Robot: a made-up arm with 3 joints. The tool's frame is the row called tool.
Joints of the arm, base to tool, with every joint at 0 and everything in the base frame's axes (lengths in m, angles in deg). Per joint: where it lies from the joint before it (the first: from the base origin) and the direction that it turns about. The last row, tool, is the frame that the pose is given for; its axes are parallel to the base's.
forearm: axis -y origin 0 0 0.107
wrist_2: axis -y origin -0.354 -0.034 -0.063
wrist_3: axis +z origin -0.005 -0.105 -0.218
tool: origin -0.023 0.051 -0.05
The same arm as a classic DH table. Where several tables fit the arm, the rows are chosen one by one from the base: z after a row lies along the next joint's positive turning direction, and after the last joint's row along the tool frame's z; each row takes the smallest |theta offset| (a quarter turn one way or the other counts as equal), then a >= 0, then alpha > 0; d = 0 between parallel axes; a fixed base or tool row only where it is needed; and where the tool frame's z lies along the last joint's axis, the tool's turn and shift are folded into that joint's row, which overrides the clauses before.
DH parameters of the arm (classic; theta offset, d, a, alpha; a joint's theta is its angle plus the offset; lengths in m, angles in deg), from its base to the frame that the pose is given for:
base (fixed): 0 0.107 0 90
forearm: 10.09 0 -0.3596 0
wrist_2: -10.09 0.139 -0.005 -90
wrist_3: -65.73 0 -0.0559 0
tool (fixed): 65.73 -0.268 0 0

